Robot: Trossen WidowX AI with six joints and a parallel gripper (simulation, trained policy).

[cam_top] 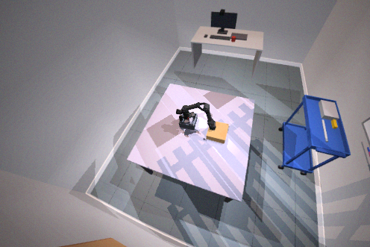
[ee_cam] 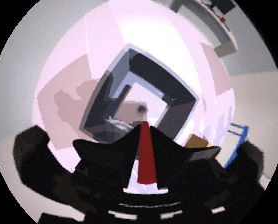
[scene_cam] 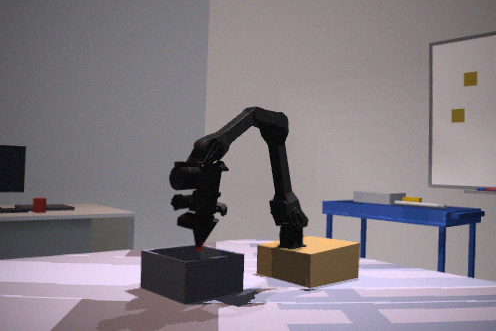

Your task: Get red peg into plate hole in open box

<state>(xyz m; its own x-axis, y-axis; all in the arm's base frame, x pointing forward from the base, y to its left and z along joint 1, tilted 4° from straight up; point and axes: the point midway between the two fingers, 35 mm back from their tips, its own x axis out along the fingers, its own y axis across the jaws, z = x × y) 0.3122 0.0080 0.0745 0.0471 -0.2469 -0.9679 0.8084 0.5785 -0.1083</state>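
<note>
Right now the plate is 7 cm below my gripper tip, 2 cm to the right of it and 1 cm ahead of it. The rest, counted from my gripper tip: grey box (9 cm below, 2 cm to the right, 1 cm ahead); red peg (3 cm above, 1 cm to the left).
</note>
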